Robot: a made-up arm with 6 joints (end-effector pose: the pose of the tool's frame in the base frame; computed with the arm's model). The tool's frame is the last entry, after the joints.
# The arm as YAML. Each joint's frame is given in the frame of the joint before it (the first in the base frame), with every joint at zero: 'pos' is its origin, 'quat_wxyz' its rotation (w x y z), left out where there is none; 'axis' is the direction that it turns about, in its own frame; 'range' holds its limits. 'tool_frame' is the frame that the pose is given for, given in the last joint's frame.
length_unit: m
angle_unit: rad
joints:
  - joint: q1
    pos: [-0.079, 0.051, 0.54]
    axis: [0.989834, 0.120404, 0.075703]
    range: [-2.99, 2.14]
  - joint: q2
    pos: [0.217, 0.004, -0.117]
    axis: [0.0, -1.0, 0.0]
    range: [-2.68, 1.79]
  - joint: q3
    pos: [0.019, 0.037, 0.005]
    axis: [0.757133, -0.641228, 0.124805]
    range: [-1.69, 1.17]
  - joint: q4
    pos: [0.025, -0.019, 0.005]
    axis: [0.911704, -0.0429, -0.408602]
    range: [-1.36, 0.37]
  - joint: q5
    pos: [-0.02, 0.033, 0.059]
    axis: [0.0, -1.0, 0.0]
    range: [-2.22, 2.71]
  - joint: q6
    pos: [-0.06, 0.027, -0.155]
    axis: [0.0, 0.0, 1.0]
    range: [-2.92, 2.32]
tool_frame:
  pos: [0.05, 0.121, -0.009]
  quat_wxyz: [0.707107, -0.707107, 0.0, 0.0]
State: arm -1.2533 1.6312 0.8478 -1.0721 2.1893 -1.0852
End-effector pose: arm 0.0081 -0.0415 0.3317 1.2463 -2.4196 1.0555
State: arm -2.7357 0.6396 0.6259 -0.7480 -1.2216 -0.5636
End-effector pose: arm 0.1235 -0.1063 0.7973 1.4400 0.3543 0.9021
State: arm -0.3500 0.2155 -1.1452 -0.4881 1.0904 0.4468
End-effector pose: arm 0.1541 -0.0633 0.2481 -2.7252 -0.8896 1.1347
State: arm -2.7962 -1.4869 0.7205 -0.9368 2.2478 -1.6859
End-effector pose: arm 0.3440 0.0096 0.6789 -2.2486 -1.7448 -0.9530
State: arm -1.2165 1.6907 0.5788 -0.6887 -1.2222 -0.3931
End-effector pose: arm 0.2921 -0.1100 0.4099 -2.4371 -1.1579 -1.2461
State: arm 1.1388 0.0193 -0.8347 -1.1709 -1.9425 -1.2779
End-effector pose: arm 0.0234 0.0930 0.6200 2.1980 -0.8134 -0.2955
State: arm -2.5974 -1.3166 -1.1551 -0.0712 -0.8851 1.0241
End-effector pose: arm 0.1997 -0.1130 0.4427 -0.2497 2.5100 -1.2022
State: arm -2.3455 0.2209 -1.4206 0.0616 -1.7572 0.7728
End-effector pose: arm 0.2521 -0.2233 0.4494 -1.2650 1.8312 -1.9357
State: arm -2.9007 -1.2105 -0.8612 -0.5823 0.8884 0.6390
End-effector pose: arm -0.0777 0.0238 0.6678 1.4127 -2.0760 -0.5171
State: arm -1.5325 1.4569 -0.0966 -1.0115 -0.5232 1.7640
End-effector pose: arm 0.0975 -0.2875 0.5632 1.8589 -0.3415 -0.8557
